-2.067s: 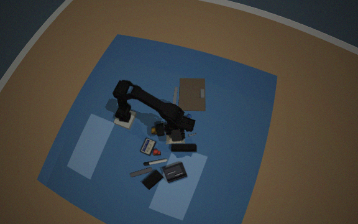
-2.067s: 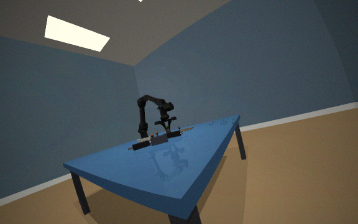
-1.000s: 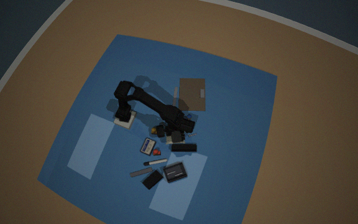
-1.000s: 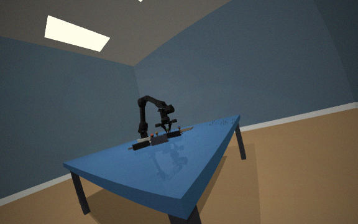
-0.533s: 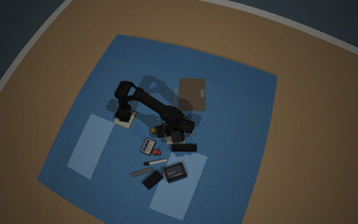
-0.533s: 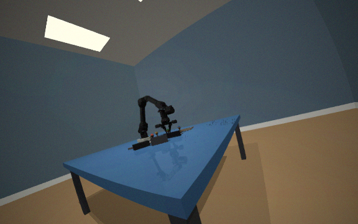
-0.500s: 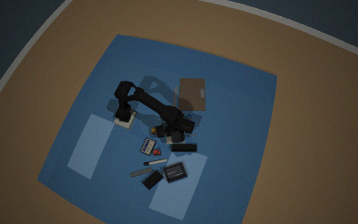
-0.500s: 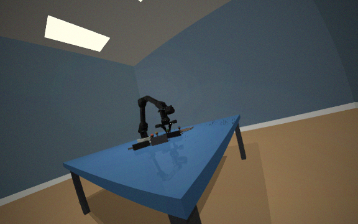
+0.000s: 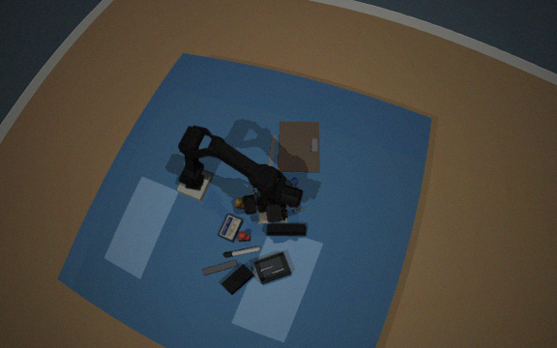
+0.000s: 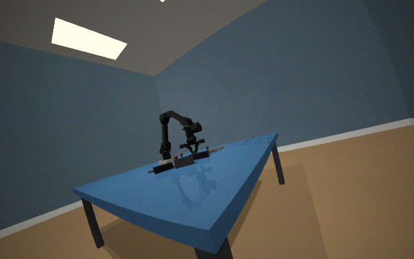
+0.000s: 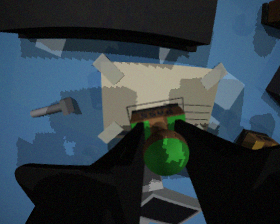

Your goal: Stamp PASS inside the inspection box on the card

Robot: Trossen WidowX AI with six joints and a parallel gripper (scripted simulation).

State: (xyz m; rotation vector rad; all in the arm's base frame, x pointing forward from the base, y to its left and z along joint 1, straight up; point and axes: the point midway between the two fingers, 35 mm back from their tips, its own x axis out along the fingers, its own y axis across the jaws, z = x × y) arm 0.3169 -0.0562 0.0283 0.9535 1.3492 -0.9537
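My gripper tip is 3 cm above the card and 1 cm to the left of it. The rest, counted from my gripper tip: blue-knob stamp (11 cm to the left, 6 cm ahead); long black bar (7 cm to the right, 6 cm ahead, 1 cm below); orange stamp (12 cm behind).
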